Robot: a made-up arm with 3 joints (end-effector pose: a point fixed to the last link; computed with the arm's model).
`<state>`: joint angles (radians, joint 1 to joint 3).
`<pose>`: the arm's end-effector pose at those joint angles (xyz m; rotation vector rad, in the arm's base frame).
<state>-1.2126 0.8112 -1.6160</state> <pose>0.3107 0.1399 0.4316 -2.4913 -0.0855 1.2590</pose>
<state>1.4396 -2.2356 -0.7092</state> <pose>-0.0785 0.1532 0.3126 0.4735 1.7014 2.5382</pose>
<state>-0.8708 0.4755 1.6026</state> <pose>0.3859 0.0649 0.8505 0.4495 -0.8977 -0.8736</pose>
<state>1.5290 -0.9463 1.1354</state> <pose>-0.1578 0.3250 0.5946 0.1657 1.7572 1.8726</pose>
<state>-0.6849 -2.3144 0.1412</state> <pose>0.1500 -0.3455 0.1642 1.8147 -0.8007 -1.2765</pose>
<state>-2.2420 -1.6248 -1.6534</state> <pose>0.3058 0.0999 0.3581 0.1052 -0.8862 1.2304</pose>
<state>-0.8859 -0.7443 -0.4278</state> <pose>0.3288 -0.1022 0.6636 -0.1934 -0.6750 -0.3388</pose>
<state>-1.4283 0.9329 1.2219</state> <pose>0.2752 0.4327 0.7183 -0.0816 -0.8798 0.0457</pose>
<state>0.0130 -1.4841 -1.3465</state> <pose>0.1291 -0.1484 0.4277 -0.6047 -0.5260 -0.9974</pose>
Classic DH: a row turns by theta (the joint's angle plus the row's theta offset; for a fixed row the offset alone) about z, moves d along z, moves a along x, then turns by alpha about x. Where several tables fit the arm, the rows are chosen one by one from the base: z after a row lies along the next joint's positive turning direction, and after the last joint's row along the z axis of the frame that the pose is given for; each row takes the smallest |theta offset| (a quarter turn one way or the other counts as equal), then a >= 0, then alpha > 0; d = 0 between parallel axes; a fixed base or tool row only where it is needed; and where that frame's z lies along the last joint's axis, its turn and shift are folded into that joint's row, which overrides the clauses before.
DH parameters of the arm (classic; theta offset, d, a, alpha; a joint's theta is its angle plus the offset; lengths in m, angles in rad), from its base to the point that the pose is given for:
base (fixed): 0.1386 0 0.1737 3.1416
joint 1: -0.225 -0.3711 0.0303 1.6345
joint 2: 0.7889 -1.1532 -0.255 -2.9838
joint 3: 0.3398 -0.8213 0.1281 -2.4824
tool (fixed): -1.6719 0.2493 0 0

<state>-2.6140 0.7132 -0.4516</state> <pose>-0.1126 0.2506 0.4908 -0.8441 -1.6079 1.6374</pose>
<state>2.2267 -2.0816 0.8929</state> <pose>0.1315 0.4375 0.1081 0.3212 2.0155 0.5222</pose>
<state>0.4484 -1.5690 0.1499</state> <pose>-0.2119 -0.1282 0.4598 0.5208 -1.4859 -2.0308</pose>
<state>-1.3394 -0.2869 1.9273</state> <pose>0.3790 -0.2418 0.7202 1.5559 -0.3970 -0.9779</pose>
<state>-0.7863 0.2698 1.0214</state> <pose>0.4060 0.0507 0.8428 0.0768 -0.8250 -0.7720</pose>
